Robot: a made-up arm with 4 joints. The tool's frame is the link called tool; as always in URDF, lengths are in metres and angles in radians.
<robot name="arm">
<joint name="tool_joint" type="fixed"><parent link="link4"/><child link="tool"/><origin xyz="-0.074 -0.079 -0.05" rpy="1.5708 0 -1.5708"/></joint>
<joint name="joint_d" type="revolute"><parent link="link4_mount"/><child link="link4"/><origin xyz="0.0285 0.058 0.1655" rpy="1.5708 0 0"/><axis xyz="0 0 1"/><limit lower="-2.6" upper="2.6" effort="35" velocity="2.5"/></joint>
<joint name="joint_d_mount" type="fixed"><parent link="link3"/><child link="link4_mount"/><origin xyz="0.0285 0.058 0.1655"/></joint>
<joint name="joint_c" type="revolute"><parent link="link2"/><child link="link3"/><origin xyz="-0.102 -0.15 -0.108" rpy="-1.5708 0 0"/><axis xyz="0 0 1"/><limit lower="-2.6" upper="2.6" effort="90" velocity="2"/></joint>
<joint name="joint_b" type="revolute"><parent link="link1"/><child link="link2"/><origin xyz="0.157 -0.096 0.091" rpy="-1.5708 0 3.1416"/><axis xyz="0 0 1"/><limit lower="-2.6" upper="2.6" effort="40" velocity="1.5"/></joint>
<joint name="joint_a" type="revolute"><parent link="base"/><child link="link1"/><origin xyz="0 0 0.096" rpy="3.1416 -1.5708 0"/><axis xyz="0 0 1"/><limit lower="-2.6" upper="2.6" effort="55" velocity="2.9"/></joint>
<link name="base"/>
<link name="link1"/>
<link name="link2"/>
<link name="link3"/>
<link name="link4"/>
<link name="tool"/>
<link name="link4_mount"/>
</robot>
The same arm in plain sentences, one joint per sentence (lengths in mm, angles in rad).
The arm has four revolute joints in a row. What follows holds with every joint at zero, and every direction is one of the base frame's.
The first joint is mounted 96.0 mm along +z from the base frame's origin and rotates about +x, from -2.6000 to 2.6000 rad.
The second joint is mounted 91.0 mm along +x and 96.0 mm along +y and 157.0 mm along +z from the first joint and rotates about +y, from -2.6000 to 2.6000 rad.
The third joint is mounted 150.0 mm along +x and 108.0 mm along -y and 102.0 mm along +z from the second joint and rotates about -x, from -2.6000 to 2.6000 rad.
The fourth joint is mounted 331.0 mm along -x and 116.0 mm along -y and 57.0 mm along -z from the third joint and rotates about +y, from -2.6000 to 2.6000 rad.
The tool frame, which is the frame that the pose is given for, is mounted 79.0 mm along +x and 50.0 mm along -y and 74.0 mm along +z from the fourth joint; its axes are the base frame's turned by roll 0.0000, pitch 0.0000 and yaw 0.0000 rad (as in URDF: about the fixed x, then y, then z).

